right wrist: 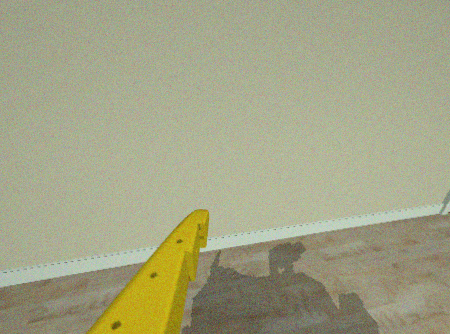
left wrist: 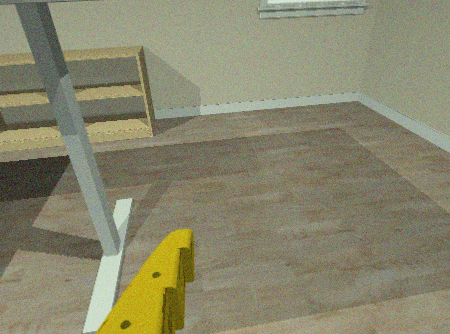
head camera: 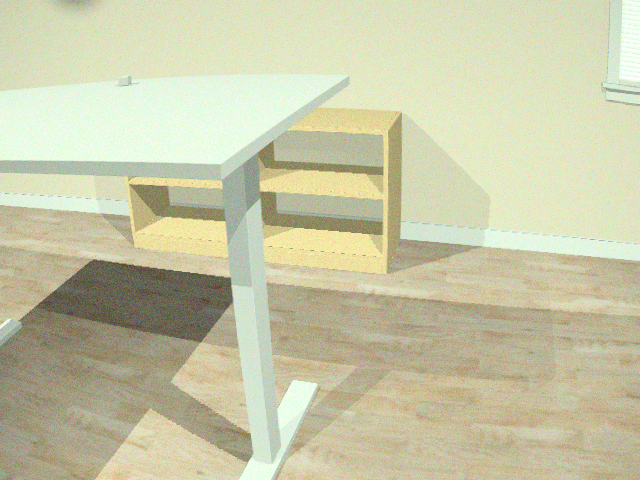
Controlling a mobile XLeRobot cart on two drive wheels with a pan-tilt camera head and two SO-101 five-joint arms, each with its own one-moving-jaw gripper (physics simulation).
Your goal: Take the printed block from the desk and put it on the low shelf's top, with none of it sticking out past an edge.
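Frame: origin at the left arm's base, x left, y up, z ahead, level; centimetres.
Where they show: left end effector, tool point: (left wrist: 192, 247); right end effector, tool point: (right wrist: 207, 223).
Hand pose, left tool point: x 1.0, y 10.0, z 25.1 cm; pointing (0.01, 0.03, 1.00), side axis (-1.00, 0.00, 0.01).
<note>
Each offset is from my left tool point to the top centre of the thing. "spot": to the spot under its first point. Level surfaces: height alone.
A small pale grey block @(dx +93.8, dy +10.0, dz +107.2 cm) (head camera: 124, 80) sits near the far edge of the white desk @(dy +7.5 cm) (head camera: 170, 118), left of centre in the head view. The low wooden shelf (head camera: 392, 191) (left wrist: 146, 95) stands against the wall behind the desk; part of its top is hidden by the desk in the head view. My left gripper shows one yellow notched jaw in the left wrist view, so it is fully open, with floor beyond it. My right gripper shows one yellow notched jaw in the right wrist view, so it is fully open, facing a wall. Neither gripper shows in the head view.
A desk leg @(spot: dx +42.0, dy -39.0, dz +79.2 cm) (head camera: 253, 320) (left wrist: 82, 150) with a long white foot (head camera: 297, 400) (left wrist: 107, 295) stands between me and the shelf. A second foot (head camera: 7, 330) shows at the left edge. A window sill (head camera: 622, 94) (left wrist: 312, 10) is on the wall at right. My shadow lies on the floor in the right wrist view.
</note>
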